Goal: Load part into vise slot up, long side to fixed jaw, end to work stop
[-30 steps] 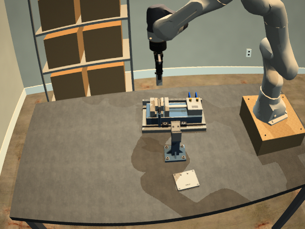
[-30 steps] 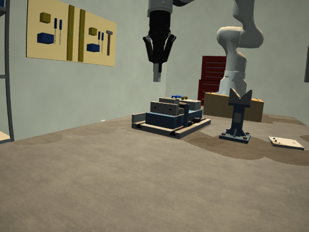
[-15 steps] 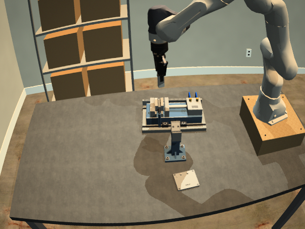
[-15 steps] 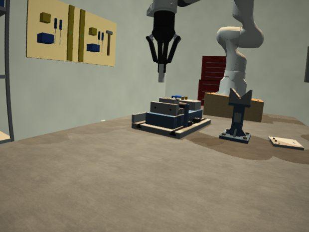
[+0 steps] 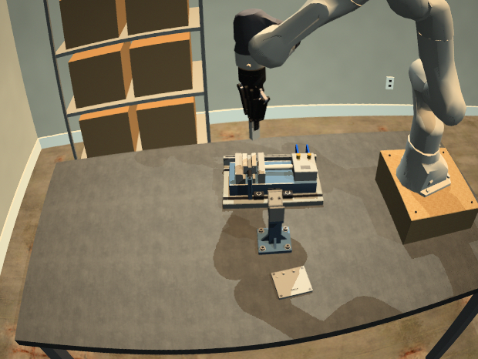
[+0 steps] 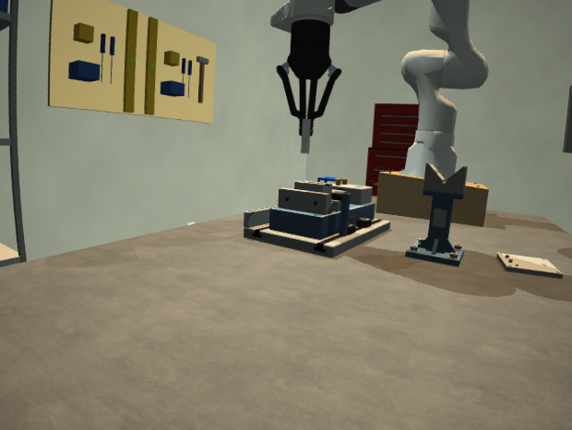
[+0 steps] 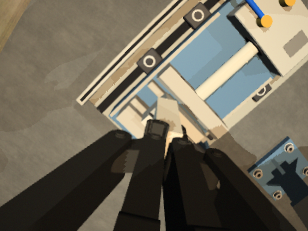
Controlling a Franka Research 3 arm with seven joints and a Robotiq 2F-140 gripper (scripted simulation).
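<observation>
Now: the part 2 cm ahead of my hand, 3 cm to the left of it and 10 cm below it. Also, from my hand: fixed jaw: 5 cm ahead, 2 cm to the left, 12 cm below; moving jaw: 1 cm behind, 4 cm to the left, 12 cm below; work stop rod: 3 cm ahead, 8 cm to the left, 11 cm below.
</observation>
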